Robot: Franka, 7 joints.
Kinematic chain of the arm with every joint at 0, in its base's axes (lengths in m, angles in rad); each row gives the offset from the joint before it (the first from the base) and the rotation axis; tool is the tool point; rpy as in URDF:
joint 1: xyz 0 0 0.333 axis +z
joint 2: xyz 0 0 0 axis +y
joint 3: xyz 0 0 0.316 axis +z
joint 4: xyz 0.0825 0 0 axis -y
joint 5: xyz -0.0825 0 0.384 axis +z
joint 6: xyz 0 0 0 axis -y
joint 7: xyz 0.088 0 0 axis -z
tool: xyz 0 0 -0.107 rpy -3.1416 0 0
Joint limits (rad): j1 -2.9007..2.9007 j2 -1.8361..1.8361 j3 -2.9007..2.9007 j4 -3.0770..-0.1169 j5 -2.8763..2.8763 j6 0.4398..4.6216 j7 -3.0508..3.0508
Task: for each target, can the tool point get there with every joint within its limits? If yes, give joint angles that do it. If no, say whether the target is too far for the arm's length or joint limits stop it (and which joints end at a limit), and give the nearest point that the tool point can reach.
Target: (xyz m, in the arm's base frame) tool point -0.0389 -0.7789 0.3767
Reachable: yes | joints 0.8972 -1.1931 -1.7878 -1.2025 -1.9995 1.6546 -1.4493
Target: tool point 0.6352 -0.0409 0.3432
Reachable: yes | joints -0.6019 0.7459 0.4449 -1.7686 -1.1202 3.9547 -2.1155
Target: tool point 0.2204 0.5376 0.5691
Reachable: yes | joints -0.6946 -1.3316 1.1099 -2.0059 2.0964 1.7434 -1.8214
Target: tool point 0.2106 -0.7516 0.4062
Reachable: yes | joints 2.3881 -1.3303 2.0591 -0.8928 -1.5012 1.5101 -1.1318
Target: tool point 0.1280 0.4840 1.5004
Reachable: no: too far | nearest point 0.0864 0.3269 1.1214 | short by 0.412 m
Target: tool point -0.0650 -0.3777 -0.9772
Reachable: no: too far | nearest point -0.0559 -0.3246 -0.3588 | short by 0.621 m
